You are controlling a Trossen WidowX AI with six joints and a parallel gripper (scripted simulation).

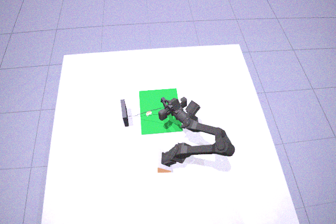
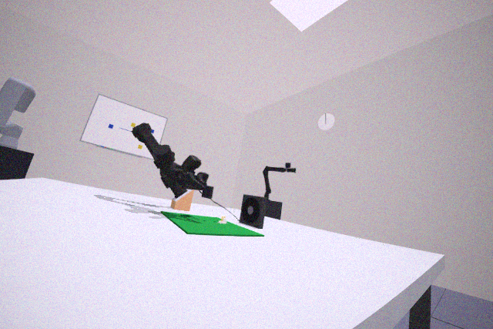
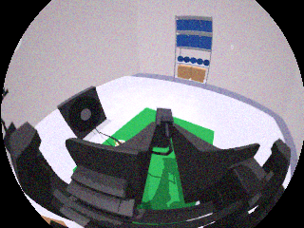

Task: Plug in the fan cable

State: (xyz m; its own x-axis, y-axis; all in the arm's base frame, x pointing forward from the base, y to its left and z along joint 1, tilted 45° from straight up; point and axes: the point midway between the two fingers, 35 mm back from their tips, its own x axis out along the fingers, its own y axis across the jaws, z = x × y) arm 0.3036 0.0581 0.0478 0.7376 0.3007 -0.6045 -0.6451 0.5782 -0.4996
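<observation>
The green board is 20 mm to the left of my gripper tip and 130 mm below it. Also, from my gripper tip: black fan: 70 mm behind, 220 mm to the left, 50 mm below; then four-pin header: 30 mm behind, 90 mm to the left, 110 mm below; then dark plug: 10 mm below.
</observation>
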